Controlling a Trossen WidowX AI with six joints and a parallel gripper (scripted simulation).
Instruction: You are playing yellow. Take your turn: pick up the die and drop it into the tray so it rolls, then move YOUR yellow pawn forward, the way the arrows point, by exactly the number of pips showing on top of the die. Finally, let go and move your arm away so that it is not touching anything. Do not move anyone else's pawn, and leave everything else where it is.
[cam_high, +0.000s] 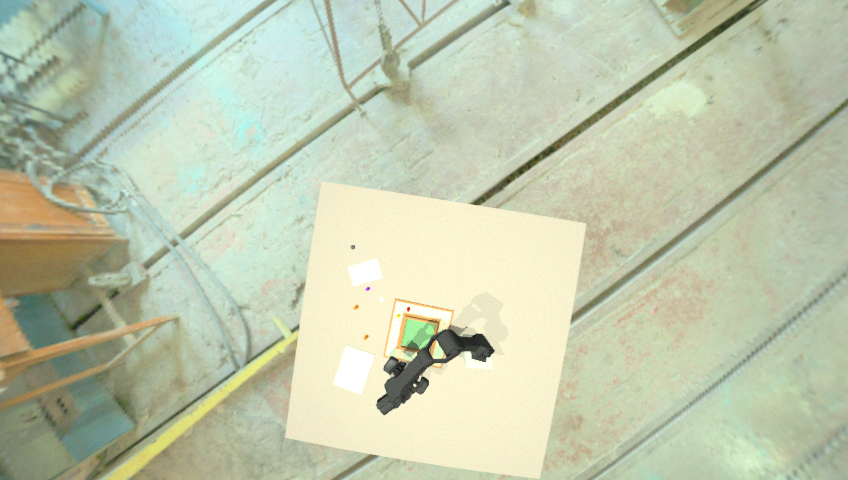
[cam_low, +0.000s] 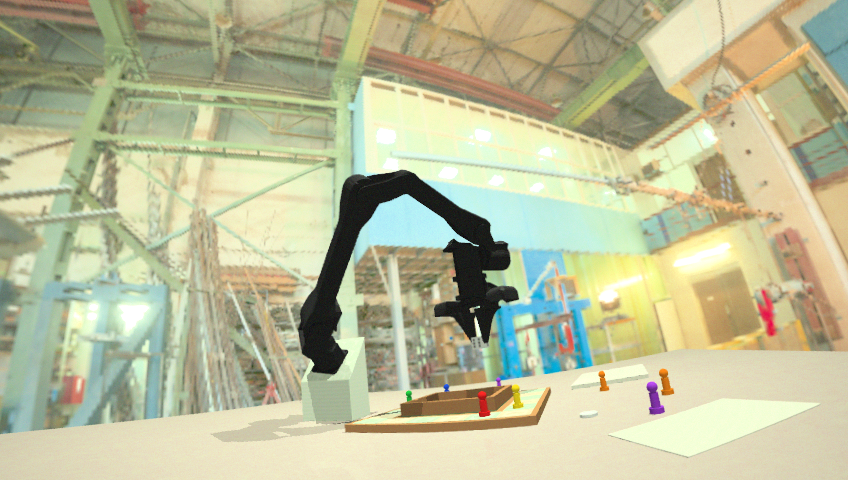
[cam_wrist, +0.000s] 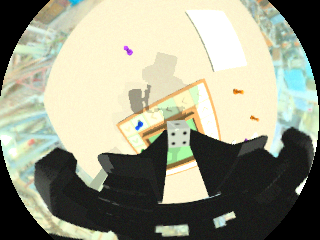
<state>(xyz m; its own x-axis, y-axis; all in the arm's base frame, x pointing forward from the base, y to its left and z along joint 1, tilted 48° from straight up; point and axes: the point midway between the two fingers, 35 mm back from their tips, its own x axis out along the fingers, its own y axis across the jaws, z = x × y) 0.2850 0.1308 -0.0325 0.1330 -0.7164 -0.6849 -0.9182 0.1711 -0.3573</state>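
Right now the yellow pawn is 9 cm ahead of my gripper tip, 17 cm to the right of it and 9 cm below it. Round my gripper tip: white die: right at my gripper tip; then blue pawn: 9 cm behind, 1 cm to the left, 9 cm below; then tray floor: 2 cm behind, 10 cm to the right, 11 cm below.
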